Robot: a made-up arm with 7 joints.
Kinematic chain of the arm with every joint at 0, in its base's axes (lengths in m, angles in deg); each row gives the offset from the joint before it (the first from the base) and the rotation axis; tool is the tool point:
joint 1: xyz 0 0 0 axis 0 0.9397 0.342
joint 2: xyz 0 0 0 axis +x
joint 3: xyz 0 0 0 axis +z
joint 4: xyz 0.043 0 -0.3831 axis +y
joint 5: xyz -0.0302 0 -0.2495 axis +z
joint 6: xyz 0 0 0 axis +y
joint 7: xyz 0 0 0 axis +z
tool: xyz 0 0 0
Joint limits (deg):
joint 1: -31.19..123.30
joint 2: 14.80..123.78
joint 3: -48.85..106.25
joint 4: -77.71..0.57
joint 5: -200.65..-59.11
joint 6: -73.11..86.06
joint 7: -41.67..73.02
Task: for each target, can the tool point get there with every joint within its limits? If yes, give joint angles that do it. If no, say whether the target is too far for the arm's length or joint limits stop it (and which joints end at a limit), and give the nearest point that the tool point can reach.
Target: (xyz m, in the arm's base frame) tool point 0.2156 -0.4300 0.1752
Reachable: no: joint limits stop it (at a limit: joint 1, joint 2, joint 4) | nearest point 0.3977 -0.1322 -0.3462 | short by 0.627 m
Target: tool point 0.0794 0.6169 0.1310
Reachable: yes | joints -14.91 92.53 58.12 -20.57 -164.26 38.03 -33.03
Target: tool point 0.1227 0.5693 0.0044
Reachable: yes | joints 49.41 94.98 25.95 -62.22 -155.28 19.44 -3.25
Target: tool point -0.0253 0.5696 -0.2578
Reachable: yes | joints 6.47 50.79 81.45 -35.20 -161.05 32.49 47.37
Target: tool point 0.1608 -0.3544 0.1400
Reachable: no: joint limits stop it (at a limit: joint 1, joint 2, joint 4) | nearest point 0.3916 -0.1372 -0.3512 | short by 0.585 m
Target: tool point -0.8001 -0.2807 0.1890
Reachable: no: too far | nearest point -0.5888 -0.1917 0.1445 | short by 0.234 m
